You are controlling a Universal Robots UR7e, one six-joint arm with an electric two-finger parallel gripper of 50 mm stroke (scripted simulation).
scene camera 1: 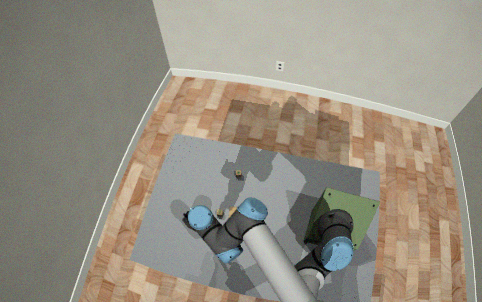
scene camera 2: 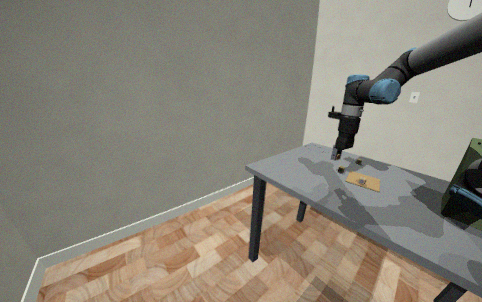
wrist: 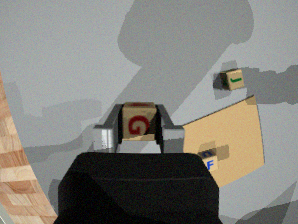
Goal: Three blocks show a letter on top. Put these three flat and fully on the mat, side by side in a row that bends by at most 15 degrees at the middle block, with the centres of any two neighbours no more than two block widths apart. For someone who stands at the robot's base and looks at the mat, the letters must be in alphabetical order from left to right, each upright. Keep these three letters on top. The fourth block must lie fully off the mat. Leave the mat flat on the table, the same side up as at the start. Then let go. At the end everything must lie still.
Observation:
In view: the gripper (wrist: 139,116) and a mat (wrist: 233,133).

